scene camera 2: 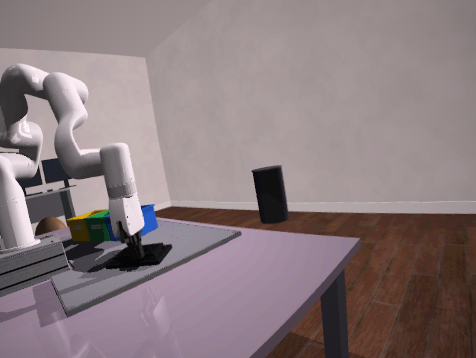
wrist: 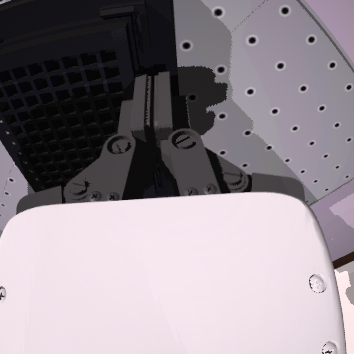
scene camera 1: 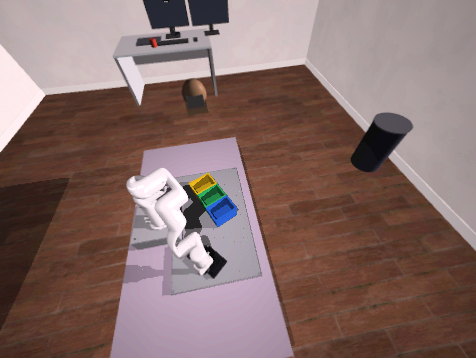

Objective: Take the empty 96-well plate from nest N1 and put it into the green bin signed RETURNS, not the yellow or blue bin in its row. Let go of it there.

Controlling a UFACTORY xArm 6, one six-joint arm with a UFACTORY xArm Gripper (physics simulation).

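Frame: origin at the arm's base, x left, y back, z up, level; metres.
Seen in the pictures: gripper, between the fingertips: (scene camera 2: 138, 257) (wrist: 155, 95) (scene camera 1: 207, 269); arm's base, origin of its link: (scene camera 2: 20, 247) (scene camera 1: 160, 221).
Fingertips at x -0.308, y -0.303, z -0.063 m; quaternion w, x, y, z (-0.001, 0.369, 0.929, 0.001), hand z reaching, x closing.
Note:
Offsets run from my fingertips to a thing's top centre. "pt": to the spot under its first point. Level surfaces: height alone.
The black nest (scene camera 1: 219, 261) (scene camera 2: 162, 253) (wrist: 162, 30) lies on the grey board. In the wrist view, a dark grid of wells, the plate @(dx +0.050, dy -0.019, dz +0.006 m) (wrist: 55, 105), sits inside its frame; it is too dark to tell its edges. My gripper (scene camera 2: 136, 254) (wrist: 155, 95) is shut and empty, its fingertips low over the nest near one side of the grid. Whether the tips touch anything cannot be told. The green bin (scene camera 1: 213, 196) (scene camera 2: 100, 228) stands between the yellow bin (scene camera 1: 202, 184) (scene camera 2: 80, 230) and the blue bin @(pt dx +0.373, dy -0.099, dz -0.015 m) (scene camera 1: 222, 212) (scene camera 2: 149, 220). The nest's label is not readable.
The perforated grey board @(dz -0.020 m) (scene camera 1: 240, 250) (scene camera 2: 200, 243) (wrist: 295, 110) lies on the pale purple table @(dz -0.033 m) (scene camera 1: 210, 320) (scene camera 2: 280, 250). The bins adjoin in one row, away from the gripper. A black cylinder (scene camera 1: 381, 144) (scene camera 2: 270, 195) stands beyond the table, and a desk (scene camera 1: 165, 50) stands by the wall.

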